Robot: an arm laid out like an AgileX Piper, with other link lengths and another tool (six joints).
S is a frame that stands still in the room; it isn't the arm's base.
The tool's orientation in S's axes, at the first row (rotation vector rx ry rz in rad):
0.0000 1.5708 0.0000
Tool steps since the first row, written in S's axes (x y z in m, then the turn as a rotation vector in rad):
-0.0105 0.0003 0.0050 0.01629 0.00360 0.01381
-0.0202 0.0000 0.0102 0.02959 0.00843 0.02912
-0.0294 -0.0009 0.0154 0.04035 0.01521 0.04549
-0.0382 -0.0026 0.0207 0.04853 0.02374 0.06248
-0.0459 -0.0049 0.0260 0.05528 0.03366 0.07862
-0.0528 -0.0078 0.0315 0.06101 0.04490 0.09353
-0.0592 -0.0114 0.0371 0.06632 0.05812 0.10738
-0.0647 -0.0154 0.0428 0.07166 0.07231 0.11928
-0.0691 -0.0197 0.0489 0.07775 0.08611 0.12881
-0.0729 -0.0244 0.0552 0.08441 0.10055 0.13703
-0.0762 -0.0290 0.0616 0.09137 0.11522 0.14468
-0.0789 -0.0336 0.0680 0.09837 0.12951 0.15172
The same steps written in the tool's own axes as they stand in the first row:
-0.0050 0.0003 -0.0105 -0.01381 0.00360 0.01629
-0.0102 0.0000 -0.0202 -0.02912 0.00843 0.02959
-0.0154 -0.0009 -0.0294 -0.04549 0.01521 0.04035
-0.0207 -0.0026 -0.0382 -0.06248 0.02374 0.04853
-0.0260 -0.0049 -0.0459 -0.07862 0.03366 0.05528
-0.0315 -0.0078 -0.0528 -0.09353 0.04490 0.06101
-0.0371 -0.0114 -0.0592 -0.10738 0.05812 0.06632
-0.0428 -0.0154 -0.0647 -0.11928 0.07231 0.07166
-0.0489 -0.0197 -0.0691 -0.12881 0.08611 0.07775
-0.0552 -0.0244 -0.0729 -0.13703 0.10055 0.08441
-0.0616 -0.0290 -0.0762 -0.14468 0.11522 0.09137
-0.0680 -0.0336 -0.0789 -0.15172 0.12951 0.09837

